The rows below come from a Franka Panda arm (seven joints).
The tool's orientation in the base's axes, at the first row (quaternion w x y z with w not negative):
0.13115 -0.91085 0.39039 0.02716
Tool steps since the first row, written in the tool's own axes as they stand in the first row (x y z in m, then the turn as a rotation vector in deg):
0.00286 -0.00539 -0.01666 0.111 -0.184 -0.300
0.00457 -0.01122 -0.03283 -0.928 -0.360 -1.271
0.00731 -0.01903 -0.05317 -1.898 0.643 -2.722
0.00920 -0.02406 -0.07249 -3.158 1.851 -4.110
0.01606 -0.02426 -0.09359 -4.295 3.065 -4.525
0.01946 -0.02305 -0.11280 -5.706 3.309 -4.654
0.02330 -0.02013 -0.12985 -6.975 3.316 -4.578
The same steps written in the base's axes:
0.00497 -0.00279 0.01680 0.193 -0.035 0.312
0.00949 -0.00434 0.03340 -0.452 0.561 1.445
0.01593 -0.00640 0.05430 -1.923 0.203 2.773
0.01983 -0.00944 0.07373 -3.738 -0.069 4.039
0.02361 -0.01962 0.09307 -5.421 -0.178 4.348
0.02409 -0.02781 0.11082 -6.581 0.620 4.633
0.02375 -0.03688 0.12604 -7.463 1.529 4.751

